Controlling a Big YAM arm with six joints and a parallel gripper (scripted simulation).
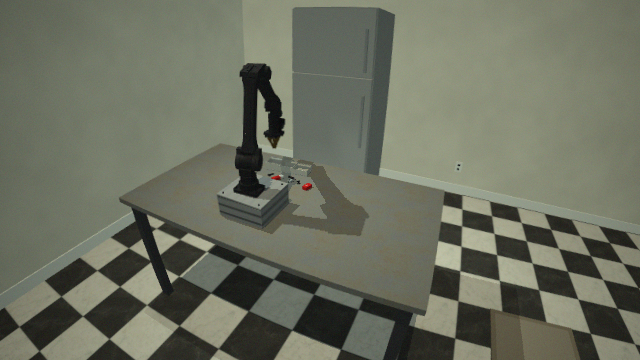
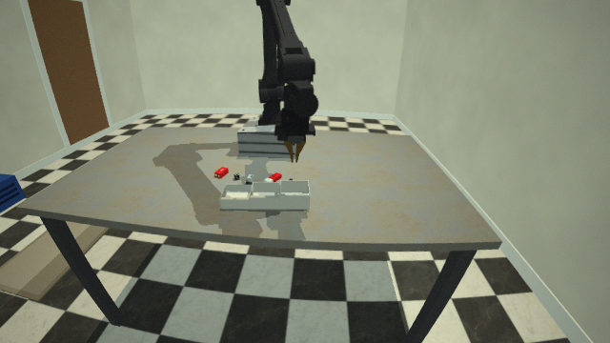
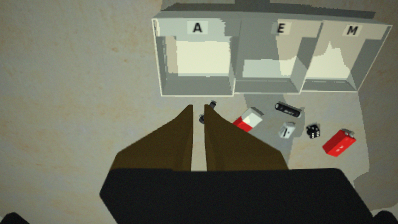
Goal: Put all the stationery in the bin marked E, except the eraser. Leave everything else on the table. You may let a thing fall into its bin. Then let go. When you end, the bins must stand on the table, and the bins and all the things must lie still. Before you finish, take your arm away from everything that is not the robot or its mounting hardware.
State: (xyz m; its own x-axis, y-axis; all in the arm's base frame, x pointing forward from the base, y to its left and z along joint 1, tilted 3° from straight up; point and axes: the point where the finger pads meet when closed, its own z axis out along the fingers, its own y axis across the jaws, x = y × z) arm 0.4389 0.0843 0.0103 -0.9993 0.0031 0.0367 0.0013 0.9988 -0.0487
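Right now the grey pencil sharpener is 13 cm behind my hand, 15 cm to the right of it and 12 cm below it. The rest, counted from my hand: joined bins: 1 cm ahead, 8 cm to the right, 11 cm below; red item: 11 cm behind, 7 cm to the right, 13 cm below; black bolt: 9 cm behind, 1 cm to the right, 13 cm below.
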